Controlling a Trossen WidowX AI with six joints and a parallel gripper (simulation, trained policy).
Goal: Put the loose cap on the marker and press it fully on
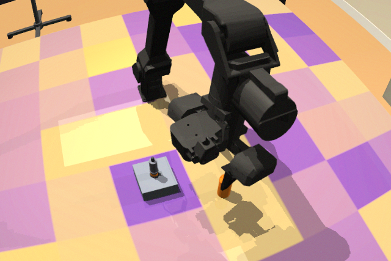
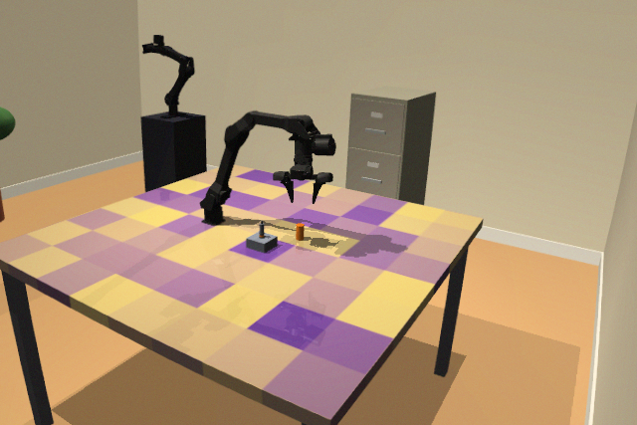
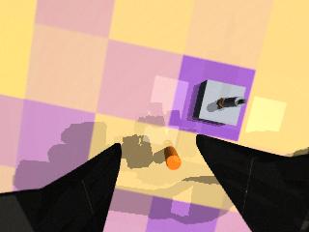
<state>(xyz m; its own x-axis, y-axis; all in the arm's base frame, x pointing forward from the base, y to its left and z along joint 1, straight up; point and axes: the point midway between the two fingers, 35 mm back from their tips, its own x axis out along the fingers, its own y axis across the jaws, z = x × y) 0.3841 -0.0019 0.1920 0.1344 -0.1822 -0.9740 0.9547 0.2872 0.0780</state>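
The orange cap lies 130 mm below my gripper tip, 60 mm to the left of it and 40 mm behind it. Also, from my gripper tip: grey holder block 140 mm below, 110 mm behind, 70 mm to the right.
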